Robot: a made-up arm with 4 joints.
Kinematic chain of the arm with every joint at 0, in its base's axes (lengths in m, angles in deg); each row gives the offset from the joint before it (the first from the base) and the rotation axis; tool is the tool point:
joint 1: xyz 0 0 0.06 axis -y
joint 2: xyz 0 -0.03 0.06 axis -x
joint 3: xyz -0.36 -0.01 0 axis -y
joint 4: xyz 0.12 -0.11 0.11 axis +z
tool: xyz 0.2 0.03 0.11
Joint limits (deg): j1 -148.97..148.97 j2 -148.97..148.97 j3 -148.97..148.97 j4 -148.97..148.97
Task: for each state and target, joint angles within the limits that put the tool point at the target. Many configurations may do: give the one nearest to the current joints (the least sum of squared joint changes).
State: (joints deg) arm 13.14 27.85 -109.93 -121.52
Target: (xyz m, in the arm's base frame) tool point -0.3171 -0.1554 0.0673
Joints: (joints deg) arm 62.08 50.79 -87.00 -147.58
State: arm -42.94 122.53 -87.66 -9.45
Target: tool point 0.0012 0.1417 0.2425
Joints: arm 3.56 148.97 -38.63 -34.97
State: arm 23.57 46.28 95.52 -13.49
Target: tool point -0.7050 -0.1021 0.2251
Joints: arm 20.32 20.63 94.51 -27.92
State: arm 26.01 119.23 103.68 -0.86
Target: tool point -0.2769 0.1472 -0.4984
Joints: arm 49.29 144.82 94.77 20.66
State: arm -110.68 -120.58 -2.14 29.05
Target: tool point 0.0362 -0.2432 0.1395
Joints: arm -114.17 -108.62 0.22 32.10
